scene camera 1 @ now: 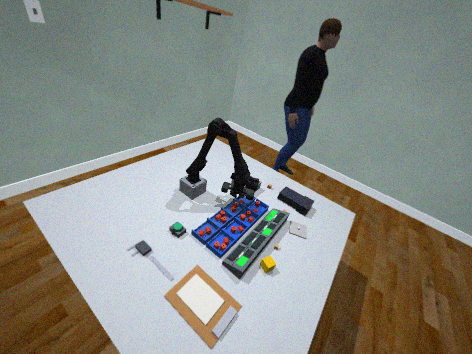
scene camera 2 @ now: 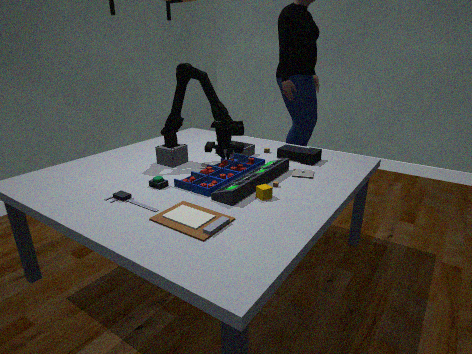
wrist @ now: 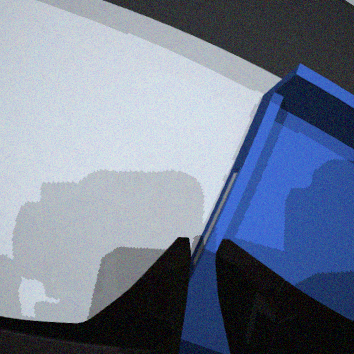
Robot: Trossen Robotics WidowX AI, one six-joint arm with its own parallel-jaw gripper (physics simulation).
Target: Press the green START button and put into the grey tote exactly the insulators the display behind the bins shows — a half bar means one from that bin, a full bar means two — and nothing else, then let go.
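Observation:
My gripper [scene camera 1: 241,197] [scene camera 2: 226,158] [wrist: 201,248] is shut to a narrow gap at the far end of the blue bins [scene camera 1: 207,242] [wrist: 275,115]. In the wrist view the fingertips straddle a bin's side wall, and no insulator shows between them. Red insulators [scene camera 1: 223,244] [scene camera 2: 206,170] lie in the bins. The long dark display [scene camera 2: 245,189] has several green-lit patches; its bar lengths are hard to read. The green START button [scene camera 1: 177,227] [scene camera 2: 158,178] stands on its dark base. The grey tote [scene camera 2: 244,148] is partly hidden behind the gripper in scene camera 2.
A black box [scene camera 1: 296,200] [scene camera 2: 299,154], a light plate [scene camera 1: 298,229] and a yellow cube [scene camera 1: 268,264] [scene camera 2: 264,192] lie beyond the display. A clipboard [scene camera 1: 175,297] and a caliper [scene camera 1: 144,248] [scene camera 2: 122,195] lie nearer. A person [scene camera 1: 310,75] [scene camera 2: 297,50] stands behind the table.

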